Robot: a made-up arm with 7 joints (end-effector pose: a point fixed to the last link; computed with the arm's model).
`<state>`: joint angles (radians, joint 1 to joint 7).
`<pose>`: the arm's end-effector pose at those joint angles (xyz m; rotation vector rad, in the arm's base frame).
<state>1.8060 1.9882 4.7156 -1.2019 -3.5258 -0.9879 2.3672</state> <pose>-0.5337 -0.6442 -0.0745 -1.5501 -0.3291 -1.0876</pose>
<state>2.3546 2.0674 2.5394 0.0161 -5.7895 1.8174 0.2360</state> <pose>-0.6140 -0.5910 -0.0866 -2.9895 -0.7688 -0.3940</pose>
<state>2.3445 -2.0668 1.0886 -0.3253 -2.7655 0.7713 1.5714</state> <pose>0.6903 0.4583 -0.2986 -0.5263 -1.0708 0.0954</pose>
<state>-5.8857 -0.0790 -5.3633 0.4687 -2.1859 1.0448 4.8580</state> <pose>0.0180 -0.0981 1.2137 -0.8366 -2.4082 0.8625</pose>
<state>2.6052 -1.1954 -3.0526 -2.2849 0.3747 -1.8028 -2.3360</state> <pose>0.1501 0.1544 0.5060 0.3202 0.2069 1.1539</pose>
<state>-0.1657 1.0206 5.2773 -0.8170 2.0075 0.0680 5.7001</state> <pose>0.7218 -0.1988 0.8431 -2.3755 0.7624 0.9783</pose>
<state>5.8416 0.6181 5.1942 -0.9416 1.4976 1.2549 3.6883</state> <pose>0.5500 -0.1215 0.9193 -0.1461 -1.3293 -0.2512</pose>
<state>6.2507 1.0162 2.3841 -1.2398 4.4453 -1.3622 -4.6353</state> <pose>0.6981 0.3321 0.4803 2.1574 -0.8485 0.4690</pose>
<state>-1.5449 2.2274 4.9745 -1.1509 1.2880 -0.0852 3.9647</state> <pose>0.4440 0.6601 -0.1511 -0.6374 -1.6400 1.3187</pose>
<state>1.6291 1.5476 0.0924 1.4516 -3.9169 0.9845 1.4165</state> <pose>-0.1755 -0.6977 -0.1400 -1.1388 0.3655 -0.8854</pose>
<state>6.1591 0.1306 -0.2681 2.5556 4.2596 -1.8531 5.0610</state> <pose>0.2078 -0.0641 0.5028 -1.6042 0.0710 -0.1394</pose>
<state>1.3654 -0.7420 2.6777 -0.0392 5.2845 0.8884 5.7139</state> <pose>-0.2185 0.6494 0.9754 -1.0658 1.9247 -1.0510</pose>
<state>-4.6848 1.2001 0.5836 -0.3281 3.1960 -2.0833 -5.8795</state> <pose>-0.0556 -0.8259 0.5717 -0.5226 0.4447 -1.3420</pose>
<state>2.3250 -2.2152 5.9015 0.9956 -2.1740 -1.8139 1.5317</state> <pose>0.5179 0.5530 0.0700 -2.4008 1.4203 -1.2403</pose>
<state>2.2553 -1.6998 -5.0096 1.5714 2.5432 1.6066 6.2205</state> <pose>0.1386 0.7552 0.1741 0.8924 -0.0396 -0.8731</pose>
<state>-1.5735 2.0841 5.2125 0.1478 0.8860 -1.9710 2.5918</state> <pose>0.0004 0.8116 -0.1454 2.5176 -1.3577 -0.1384</pose>
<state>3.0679 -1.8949 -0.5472 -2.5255 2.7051 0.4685 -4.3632</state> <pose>0.1108 0.1726 0.0145 -0.8682 1.7246 -0.9153</pose>
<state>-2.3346 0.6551 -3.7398 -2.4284 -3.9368 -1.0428 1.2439</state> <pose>-0.3808 0.2260 0.3105 0.6998 0.6160 -0.0756</pose>
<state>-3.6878 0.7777 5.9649 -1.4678 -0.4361 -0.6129 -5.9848</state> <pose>-0.1936 0.1127 0.9291 0.7879 -1.7155 0.9252</pose>
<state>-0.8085 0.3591 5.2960 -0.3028 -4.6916 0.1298 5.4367</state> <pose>0.3227 0.1235 1.2114 -2.5042 -1.3860 0.5444</pose>
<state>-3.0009 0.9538 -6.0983 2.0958 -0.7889 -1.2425 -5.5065</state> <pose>-0.5416 0.2532 0.2138 1.1363 0.8554 -0.1865</pose>
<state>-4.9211 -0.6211 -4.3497 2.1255 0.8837 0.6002 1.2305</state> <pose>-0.3875 0.2604 0.3825 0.2546 0.2732 1.5968</pose>
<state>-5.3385 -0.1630 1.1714 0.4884 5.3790 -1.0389 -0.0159</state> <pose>-0.2556 0.0479 1.1880 2.0249 -1.6990 1.3538</pose>
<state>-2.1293 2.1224 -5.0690 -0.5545 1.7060 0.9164 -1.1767</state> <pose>-0.6089 0.6657 -0.1000 1.9560 0.8249 0.3452</pose>
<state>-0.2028 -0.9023 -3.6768 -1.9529 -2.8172 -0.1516 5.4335</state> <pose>-0.1515 0.1976 0.7840 2.1714 1.0303 -1.2828</pose>
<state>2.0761 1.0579 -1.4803 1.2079 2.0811 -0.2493 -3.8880</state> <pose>0.0490 -0.7737 0.5684 -0.8324 -1.6014 -0.2406</pose>
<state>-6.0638 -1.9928 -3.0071 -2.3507 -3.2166 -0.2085 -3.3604</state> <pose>-0.3920 0.0382 0.4361 0.2053 -3.0126 -0.2537</pose>
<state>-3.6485 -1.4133 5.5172 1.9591 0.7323 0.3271 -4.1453</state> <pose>0.4040 -0.0515 0.6176 -2.3012 -0.6153 -0.8394</pose>
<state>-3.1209 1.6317 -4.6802 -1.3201 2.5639 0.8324 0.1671</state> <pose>-0.6301 -0.4029 0.2459 -1.8433 -0.7414 0.0787</pose>
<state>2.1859 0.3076 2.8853 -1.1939 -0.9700 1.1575 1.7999</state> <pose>-0.3266 -0.4703 0.8745 -2.5048 0.4073 -1.4540</pose>
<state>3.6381 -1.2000 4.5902 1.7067 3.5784 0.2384 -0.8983</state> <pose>0.2523 -0.6371 0.3852 -1.4187 -0.3769 -0.9879</pose>
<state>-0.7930 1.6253 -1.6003 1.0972 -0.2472 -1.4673 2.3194</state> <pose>0.4066 0.7796 0.1546 1.4543 -0.2098 -1.6895</pose>
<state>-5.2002 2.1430 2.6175 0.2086 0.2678 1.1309 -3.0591</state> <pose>0.3592 -0.8227 -0.1307 -1.9466 1.4372 0.7607</pose>
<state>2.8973 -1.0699 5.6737 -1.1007 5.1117 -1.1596 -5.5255</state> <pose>0.6517 0.4917 0.3737 1.5792 0.0862 0.5326</pose>
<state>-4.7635 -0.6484 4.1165 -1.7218 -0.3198 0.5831 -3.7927</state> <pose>-0.3960 0.1282 0.8433 -1.8031 1.3953 -0.9021</pose>
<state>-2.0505 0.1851 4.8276 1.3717 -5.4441 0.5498 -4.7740</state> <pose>-0.4760 0.0061 0.8364 1.3836 0.7199 1.8023</pose>
